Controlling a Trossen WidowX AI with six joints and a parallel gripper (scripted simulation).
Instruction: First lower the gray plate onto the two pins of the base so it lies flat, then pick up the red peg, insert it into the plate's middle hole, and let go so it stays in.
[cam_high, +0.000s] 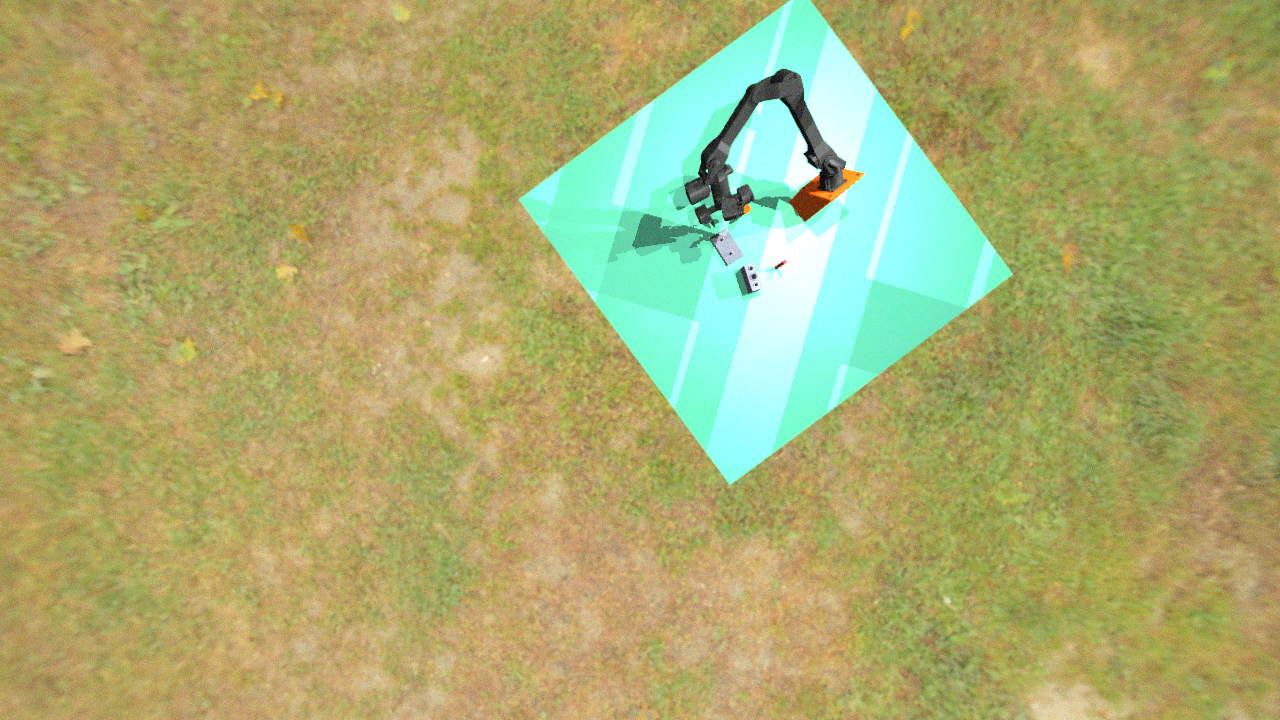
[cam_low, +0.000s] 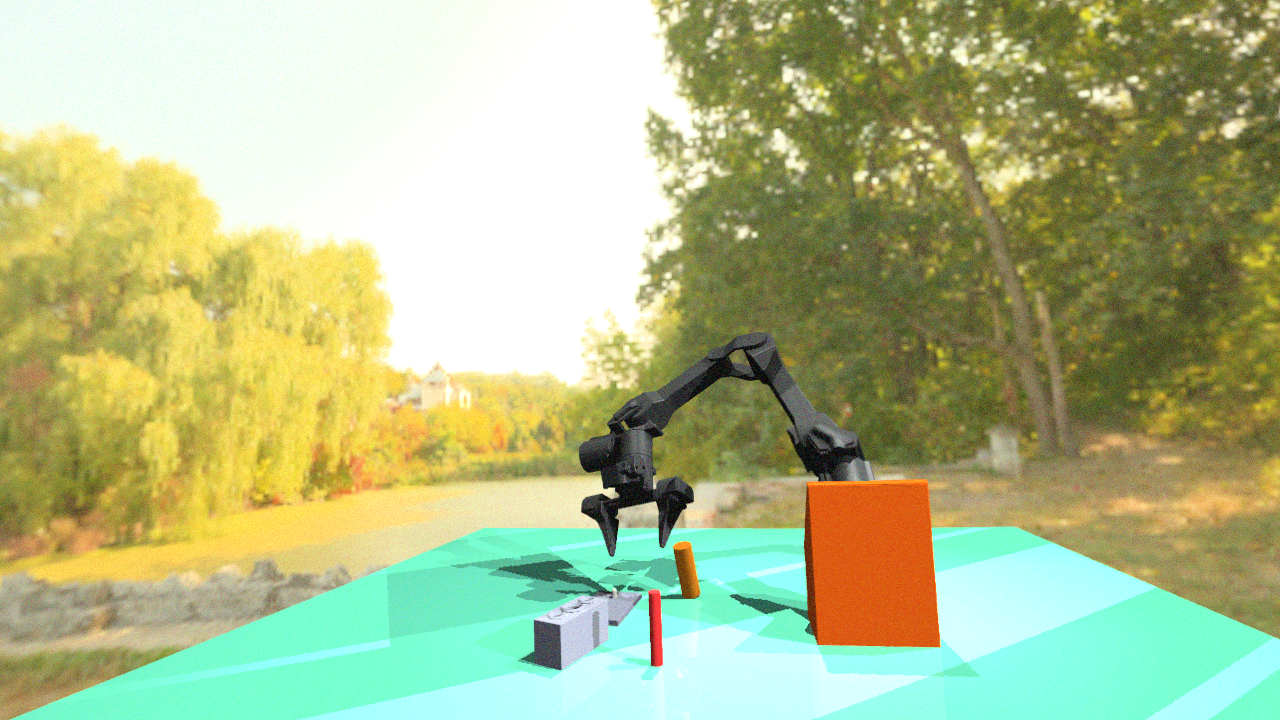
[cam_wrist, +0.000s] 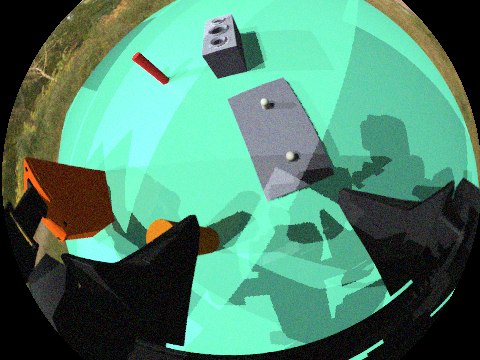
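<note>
The gray plate lies 21 cm to the left of my gripper tip, 4 cm ahead of it and 3 cm below it. From my gripper tip the other things lie so: flat gray base: 6 cm to the left, 6 cm below, 3 cm ahead; then orange cylinder: 8 cm behind, 3 cm below; then red peg: 23 cm to the left, 7 cm behind, 3 cm below.
</note>
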